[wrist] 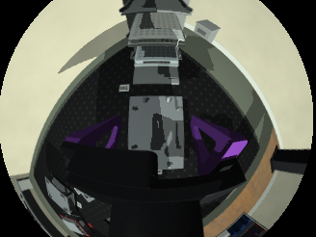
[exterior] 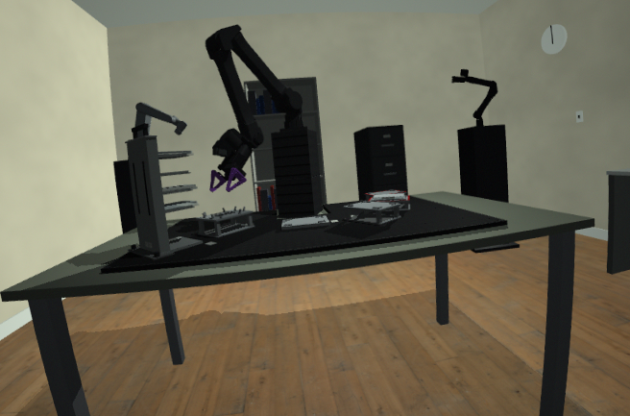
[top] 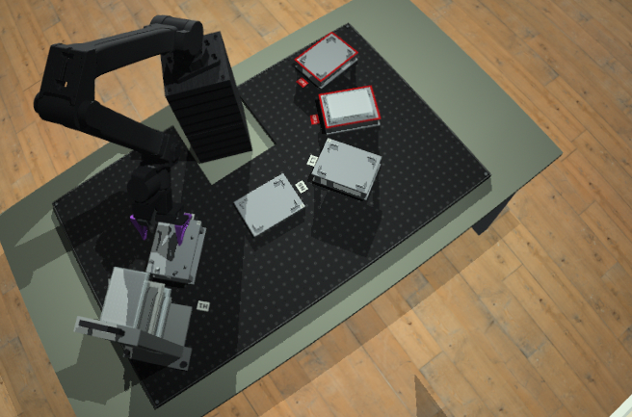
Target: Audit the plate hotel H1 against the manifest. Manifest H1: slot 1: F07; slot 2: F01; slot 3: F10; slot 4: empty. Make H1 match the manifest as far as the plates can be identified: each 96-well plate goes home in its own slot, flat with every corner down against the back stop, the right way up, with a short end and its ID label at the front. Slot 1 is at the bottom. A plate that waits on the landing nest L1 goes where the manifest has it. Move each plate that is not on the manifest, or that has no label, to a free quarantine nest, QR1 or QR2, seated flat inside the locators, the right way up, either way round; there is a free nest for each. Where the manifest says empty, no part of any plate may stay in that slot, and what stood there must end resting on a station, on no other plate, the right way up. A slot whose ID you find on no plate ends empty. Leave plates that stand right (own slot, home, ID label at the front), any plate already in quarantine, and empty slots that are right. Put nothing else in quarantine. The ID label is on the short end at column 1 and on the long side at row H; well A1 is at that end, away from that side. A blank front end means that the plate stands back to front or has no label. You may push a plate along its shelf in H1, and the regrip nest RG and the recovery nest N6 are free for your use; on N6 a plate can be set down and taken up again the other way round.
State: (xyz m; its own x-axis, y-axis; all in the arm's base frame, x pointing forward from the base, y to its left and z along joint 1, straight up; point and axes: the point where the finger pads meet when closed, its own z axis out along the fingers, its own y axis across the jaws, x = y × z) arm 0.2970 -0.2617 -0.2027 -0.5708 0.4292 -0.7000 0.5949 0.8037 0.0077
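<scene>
My gripper is now 14 cm short of the grey 96-well plate, 13 cm below it and 11 cm to the left of it. Also, from my hand: plate hotel H1: 21 cm ahead, 15 cm to the right, 1 cm above; recovery nest N6: 29 cm to the left, 15 cm below, 1 cm behind; regrip nest RG: 10 cm below, 1 cm behind.
</scene>
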